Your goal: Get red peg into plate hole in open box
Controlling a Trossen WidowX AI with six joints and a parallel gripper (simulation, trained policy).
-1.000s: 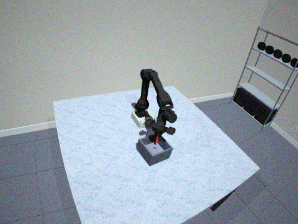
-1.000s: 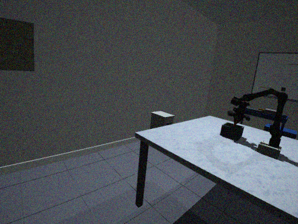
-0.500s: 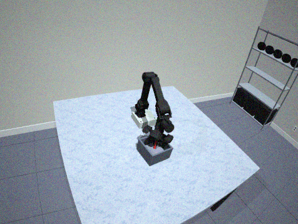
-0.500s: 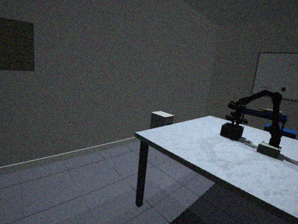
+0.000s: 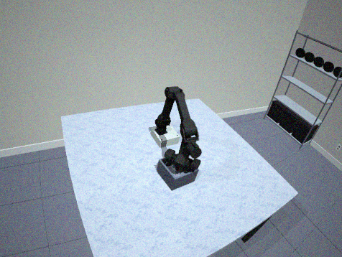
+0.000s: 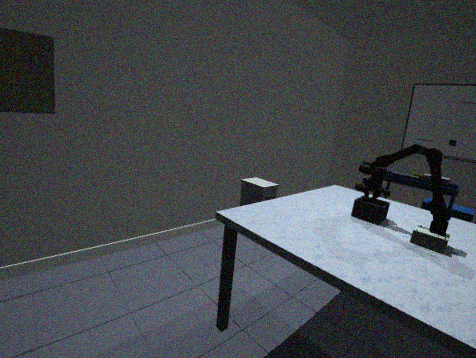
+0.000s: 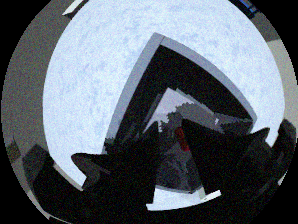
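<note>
Right now the plate is 30 mm below my gripper tip, 30 mm behind it and 10 mm to the left of it. The rest, counted from my gripper tip: red peg 30 mm below, 30 mm behind, 10 mm to the left; then grey box 50 mm below, 30 mm behind, 10 mm to the left.
</note>
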